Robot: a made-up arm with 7 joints.
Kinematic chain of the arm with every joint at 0, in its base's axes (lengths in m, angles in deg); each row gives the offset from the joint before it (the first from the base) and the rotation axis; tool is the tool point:
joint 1: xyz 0 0.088 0 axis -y
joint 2: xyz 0 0.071 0 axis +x
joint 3: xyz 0 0 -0.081 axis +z
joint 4: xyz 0 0 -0.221 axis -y
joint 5: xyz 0 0 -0.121 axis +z
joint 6: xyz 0 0 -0.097 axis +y
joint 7: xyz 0 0 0 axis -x
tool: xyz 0 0 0
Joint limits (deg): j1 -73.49..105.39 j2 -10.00..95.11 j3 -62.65..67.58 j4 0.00..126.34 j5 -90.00..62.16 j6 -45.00..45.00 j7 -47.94..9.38
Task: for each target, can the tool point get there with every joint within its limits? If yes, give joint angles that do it. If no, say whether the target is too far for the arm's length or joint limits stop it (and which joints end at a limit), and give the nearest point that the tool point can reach.
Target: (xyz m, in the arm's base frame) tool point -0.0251 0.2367 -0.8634
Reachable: no: too far | nearest point -0.0150 0.2056 -0.5177 | short by 0.347 m
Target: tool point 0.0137 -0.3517 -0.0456
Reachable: no: joint limits stop it (at a limit: joint 2, joint 3) | nearest point 0.0608 -0.0582 -0.2025 | short by 0.336 m
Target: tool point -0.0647 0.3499 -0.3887
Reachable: yes | joints -33.58 11.14 36.19 66.28 7.90 35.27 -0.17
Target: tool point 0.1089 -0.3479 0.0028
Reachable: no: joint limits stop it (at a limit: joint 2, joint 3) | nearest point 0.2321 -0.0685 0.0060 | short by 0.305 m
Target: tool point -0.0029 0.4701 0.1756
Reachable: yes | joints 56.88 77.91 47.97 94.84 -14.70 12.15 -31.20
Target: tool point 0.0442 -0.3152 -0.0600
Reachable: no: joint limits stop it (at a limit: joint 2, joint 3) | nearest point 0.1268 -0.0595 -0.1721 | short by 0.291 m
